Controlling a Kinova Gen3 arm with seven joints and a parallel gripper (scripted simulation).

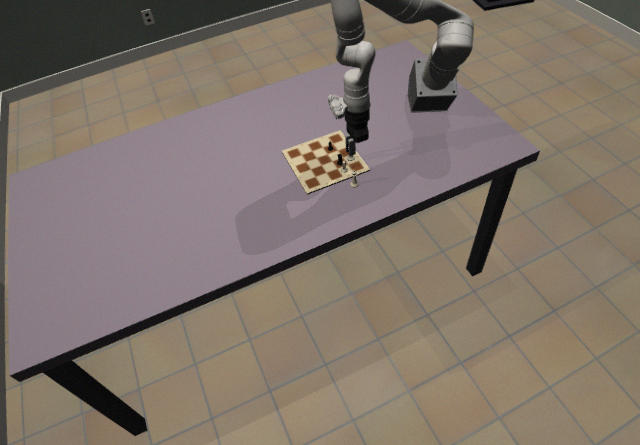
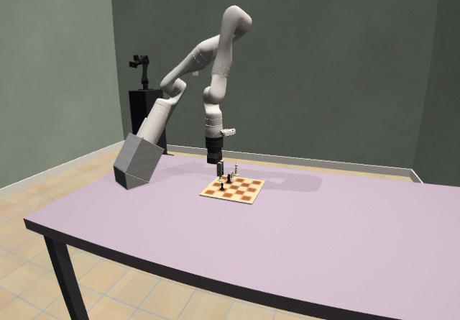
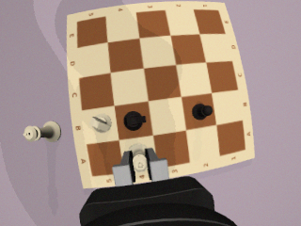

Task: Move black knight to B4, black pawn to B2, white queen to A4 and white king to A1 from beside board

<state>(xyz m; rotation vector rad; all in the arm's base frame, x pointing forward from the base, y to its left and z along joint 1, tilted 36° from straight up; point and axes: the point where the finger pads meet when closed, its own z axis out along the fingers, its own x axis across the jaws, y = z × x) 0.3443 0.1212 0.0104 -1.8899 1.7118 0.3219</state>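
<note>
My gripper is now 4 cm short of the black knight, 3 cm above it and 1 cm to the right of it. The rest, counted from my hand: black pawn 7 cm to the right, 5 cm ahead, 3 cm below; chessboard 8 cm ahead, 5 cm below, 2 cm to the right.
</note>
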